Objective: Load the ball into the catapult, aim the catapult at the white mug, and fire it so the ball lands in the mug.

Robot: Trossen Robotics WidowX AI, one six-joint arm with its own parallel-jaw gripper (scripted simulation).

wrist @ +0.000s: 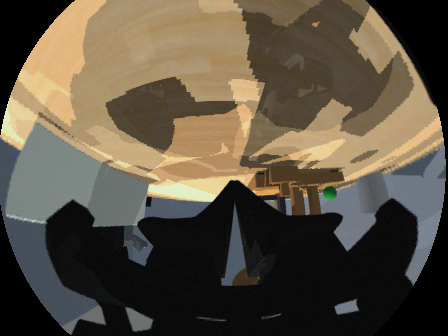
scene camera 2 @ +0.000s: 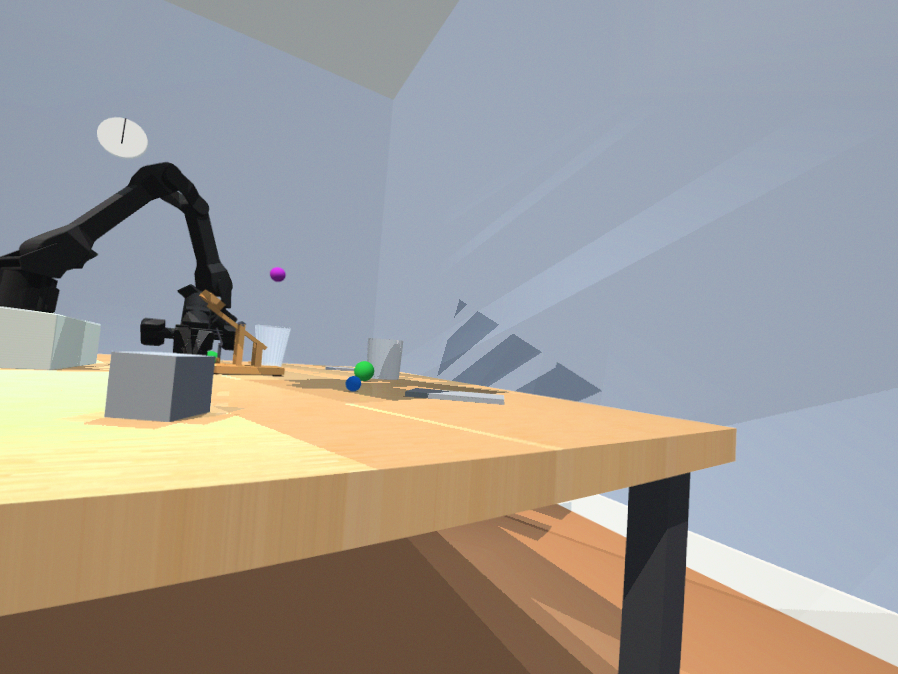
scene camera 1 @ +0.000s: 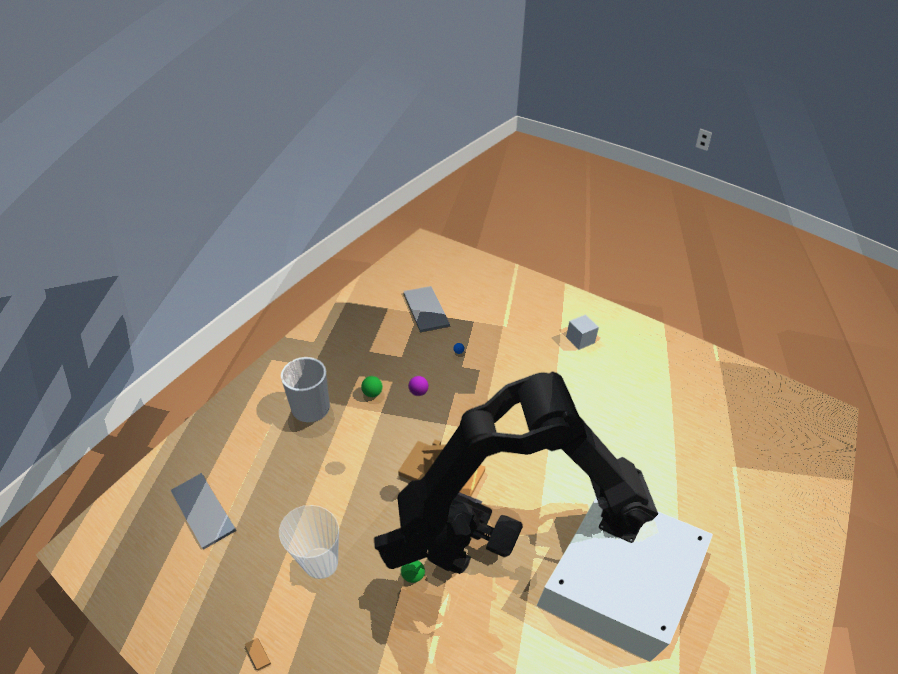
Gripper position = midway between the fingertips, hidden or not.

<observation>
In view: my gripper (scene camera 1: pixel 478 509), a grey block (scene camera 2: pixel 164 387), a wooden catapult (scene camera 2: pixel 215 304), a white mug (scene camera 1: pixel 304 379), a translucent mug (scene camera 1: pixel 310 534) and a flat grey slab (scene camera 1: pixel 208 520).
The grey block also shows in scene camera 1 (scene camera 1: pixel 582 331). The wooden catapult also shows in the wrist view (wrist: pixel 276 183) and in scene camera 1 (scene camera 1: pixel 415 467). The white mug shows as well in the wrist view (wrist: pixel 373 192) and in scene camera 2 (scene camera 2: pixel 385 355). The wrist view misses the grey block, which is hidden by my gripper. The wrist view misses the translucent mug: it is out of frame.
</observation>
